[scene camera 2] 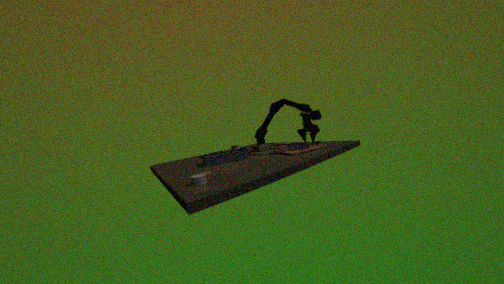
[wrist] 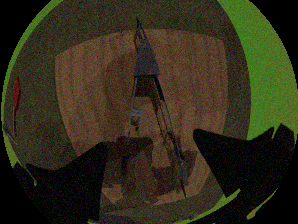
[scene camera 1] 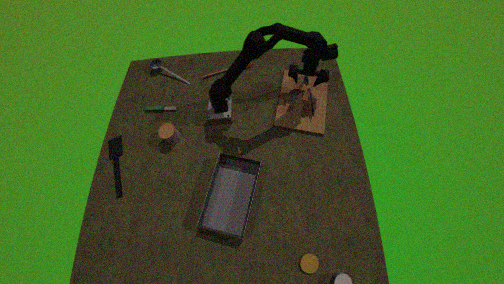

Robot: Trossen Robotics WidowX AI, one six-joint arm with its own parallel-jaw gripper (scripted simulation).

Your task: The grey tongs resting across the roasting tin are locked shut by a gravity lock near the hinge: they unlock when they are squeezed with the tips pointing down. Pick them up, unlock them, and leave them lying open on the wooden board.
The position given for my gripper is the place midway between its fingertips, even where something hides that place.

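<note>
My gripper (wrist: 150,141): open, holding nothing. Also a wooden board (scene camera 1: 299,117), visible too at (wrist: 95,79).
</note>
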